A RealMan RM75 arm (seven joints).
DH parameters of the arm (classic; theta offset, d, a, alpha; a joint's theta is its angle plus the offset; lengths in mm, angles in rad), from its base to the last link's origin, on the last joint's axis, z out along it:
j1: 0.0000 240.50 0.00 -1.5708
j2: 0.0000 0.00 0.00 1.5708
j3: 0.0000 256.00 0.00 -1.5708
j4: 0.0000 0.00 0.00 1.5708
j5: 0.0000 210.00 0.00 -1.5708
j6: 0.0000 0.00 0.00 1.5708
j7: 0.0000 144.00 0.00 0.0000
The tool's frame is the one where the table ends.
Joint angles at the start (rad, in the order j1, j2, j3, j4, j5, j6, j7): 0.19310, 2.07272, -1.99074, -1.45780, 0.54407, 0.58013, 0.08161
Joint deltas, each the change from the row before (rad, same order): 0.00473, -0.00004, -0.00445, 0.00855, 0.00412, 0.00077, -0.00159; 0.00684, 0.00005, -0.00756, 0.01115, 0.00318, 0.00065, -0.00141; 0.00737, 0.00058, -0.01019, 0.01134, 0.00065, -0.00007, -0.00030; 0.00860, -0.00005, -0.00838, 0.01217, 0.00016, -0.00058, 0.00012; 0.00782, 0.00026, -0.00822, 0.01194, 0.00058, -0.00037, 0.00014; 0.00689, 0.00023, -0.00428, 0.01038, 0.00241, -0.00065, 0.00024; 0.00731, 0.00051, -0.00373, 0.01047, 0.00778, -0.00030, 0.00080; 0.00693, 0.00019, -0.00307, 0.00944, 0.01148, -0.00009, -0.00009; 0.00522, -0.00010, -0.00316, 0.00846, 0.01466, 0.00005, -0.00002
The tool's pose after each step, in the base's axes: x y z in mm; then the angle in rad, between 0 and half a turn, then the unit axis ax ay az. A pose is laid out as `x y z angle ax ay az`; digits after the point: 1 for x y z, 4 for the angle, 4 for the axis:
178.3 315.6 -82.5 2.5052 -0.8734 0.4731 0.1160
178.8 314.8 -85.7 2.5132 -0.8747 0.4718 0.1110
178.9 313.7 -89.6 2.5217 -0.8767 0.4694 0.1054
179.3 313.1 -92.8 2.5280 -0.8786 0.4669 0.1000
179.7 312.4 -96.0 2.5345 -0.8803 0.4649 0.0947
180.3 312.4 -98.2 2.5391 -0.8809 0.4644 0.0914
180.4 312.2 -100.5 2.5466 -0.8803 0.4659 0.0894
180.2 312.1 -102.6 2.5556 -0.8792 0.4682 0.0884
180.2 311.5 -104.6 2.5660 -0.8772 0.4719 0.0881

